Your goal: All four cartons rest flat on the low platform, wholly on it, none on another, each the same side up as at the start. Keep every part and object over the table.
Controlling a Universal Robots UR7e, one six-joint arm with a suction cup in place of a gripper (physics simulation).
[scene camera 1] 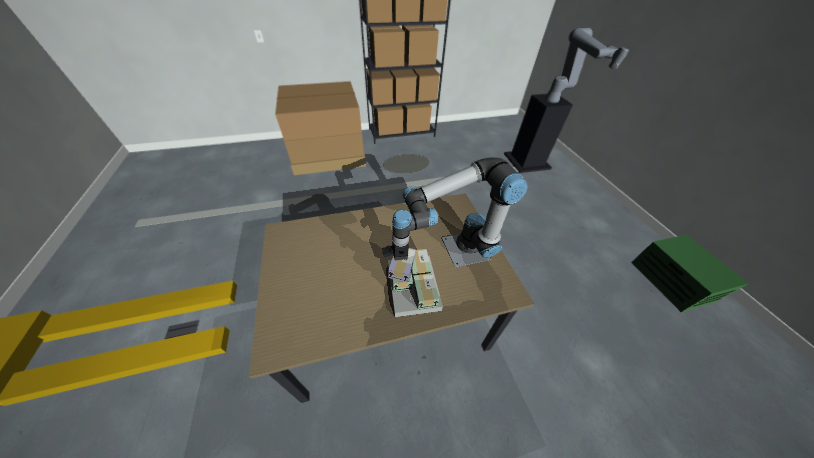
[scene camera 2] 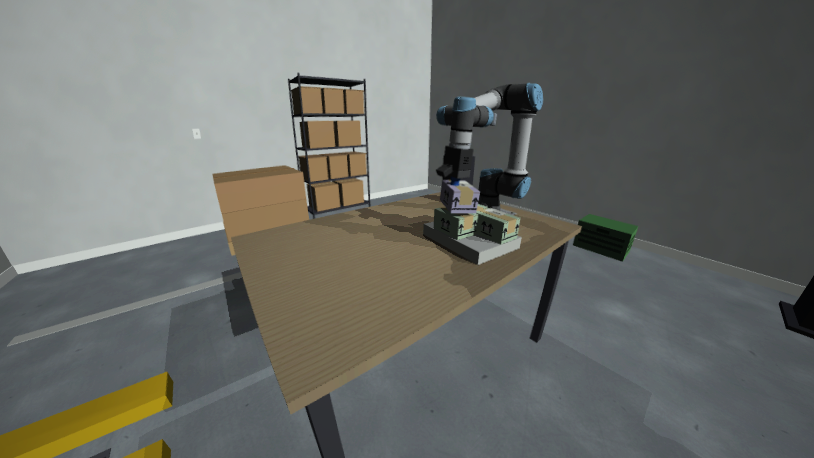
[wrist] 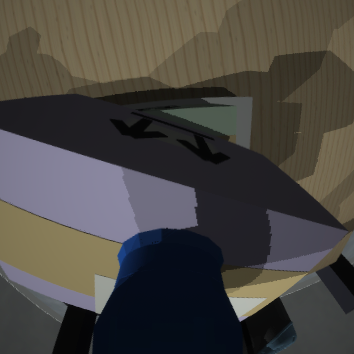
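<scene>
Low grey platform: visible in scene camera 1 [404, 302], the wrist view and scene camera 2. On the platform, [scene camera 2: 427, 224] and [wrist: 243, 104] are the same spot.
</scene>
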